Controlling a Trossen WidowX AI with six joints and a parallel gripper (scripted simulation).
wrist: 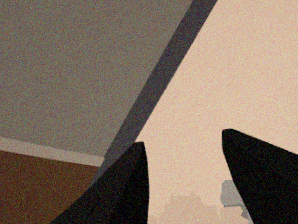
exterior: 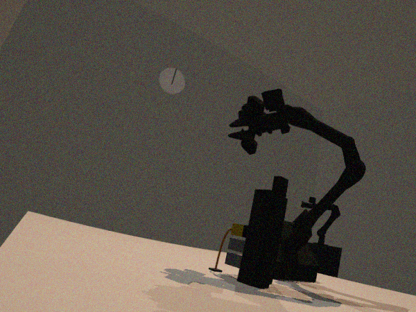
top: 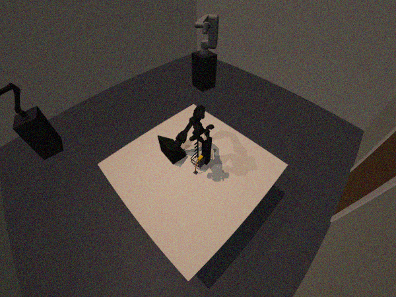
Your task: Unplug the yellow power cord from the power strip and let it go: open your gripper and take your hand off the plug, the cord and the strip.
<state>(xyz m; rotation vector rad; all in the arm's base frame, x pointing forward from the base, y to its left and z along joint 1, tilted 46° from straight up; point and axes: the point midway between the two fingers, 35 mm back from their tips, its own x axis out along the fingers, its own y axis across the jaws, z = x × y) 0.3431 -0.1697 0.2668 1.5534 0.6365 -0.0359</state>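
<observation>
Right now my gripper tip is 100 mm past the yellow plug, 30 mm to the right of it and 270 mm above it.
</observation>
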